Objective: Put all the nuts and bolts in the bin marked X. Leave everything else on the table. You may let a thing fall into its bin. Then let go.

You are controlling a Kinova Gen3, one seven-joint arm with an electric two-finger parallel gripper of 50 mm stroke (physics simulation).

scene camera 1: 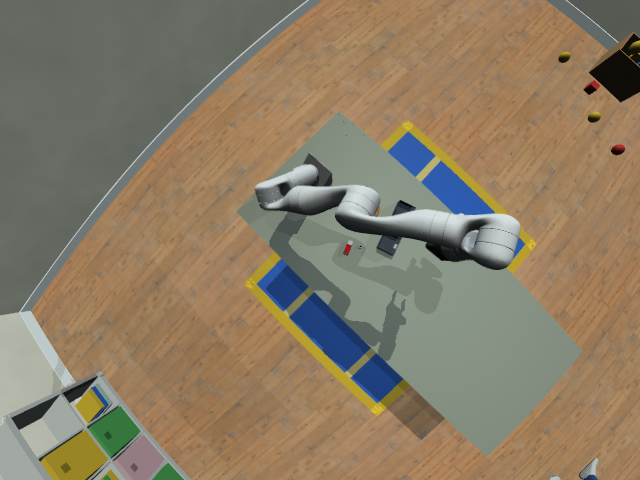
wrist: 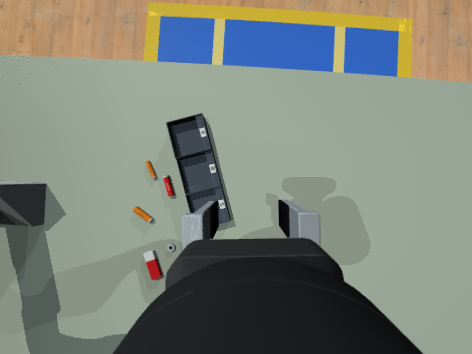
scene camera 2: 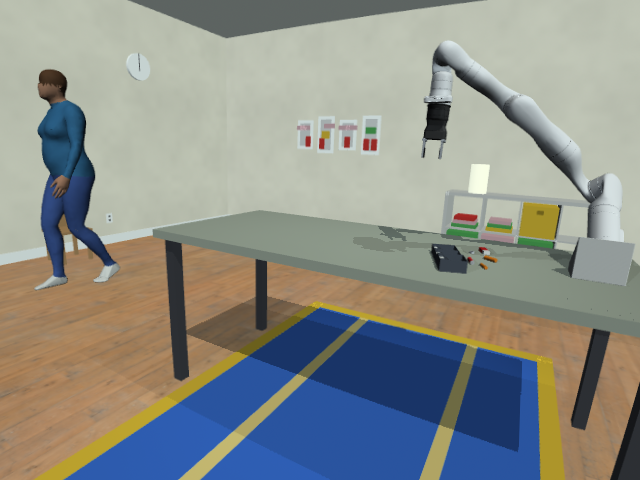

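Seen in the pictures: gripper, fingertip midpoint: (wrist: 248,213) (scene camera 2: 431,158); arm's base, origin of the base link: (scene camera 1: 311,174) (scene camera 2: 603,255).
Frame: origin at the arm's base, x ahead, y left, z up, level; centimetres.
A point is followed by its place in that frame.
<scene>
My gripper (scene camera 2: 432,156) @(x 56.4, y -1.2, z 27.2 cm) (wrist: 248,213) @(x 56.4, y -1.2, z 27.2 cm) is open and empty, high above the table; the arm hides its fingertips in scene camera 1. A small grey nut (wrist: 171,247) @(x 38.9, y -13.2, z -6.7 cm) (scene camera 1: 360,246) @(x 38.6, y -13.4, z -6.7 cm) (scene camera 2: 471,252) @(x 38.9, y -12.5, z -7.1 cm) lies on the table, beside a red and white block (wrist: 153,266) @(x 34.4, y -17.2, z -6.3 cm) (scene camera 1: 347,248) @(x 34.2, y -17.9, z -6.3 cm) (scene camera 2: 483,250) @(x 34.6, y -14.8, z -6.3 cm). A dark three-bin tray (wrist: 194,154) @(x 46.4, y 8.1, z -4.8 cm) (scene camera 2: 452,266) @(x 45.2, y 16.4, z -5.7 cm) stands nearby; its bins look empty in the wrist view, with the lowest partly behind a finger. Its white labels are too small to read. Left of it lie a red cylinder (wrist: 168,186) @(x 39.5, y 1.3, z -6.2 cm) and two orange cylinders (wrist: 151,169) @(x 35.6, y 5.6, z -6.6 cm) (wrist: 143,214) @(x 33.1, y -4.8, z -6.3 cm), each with a grey end.
The table (scene camera 1: 465,335) @(x 107.1, y -17.6, z -7.6 cm) (scene camera 2: 289,232) @(x 115.1, y -11.6, z -7.6 cm) (wrist: 350,125) @(x 84.2, y 12.5, z -7.6 cm) carries the arm's base block (scene camera 2: 602,260) @(x 1.7, y 5.4, z -0.6 cm) (wrist: 30,202) @(x 8.4, y 0.1, z -3.5 cm). A shelf unit (scene camera 2: 445,214) stands behind the table. A person (scene camera 2: 67,149) is beyond the table's far end.
</scene>
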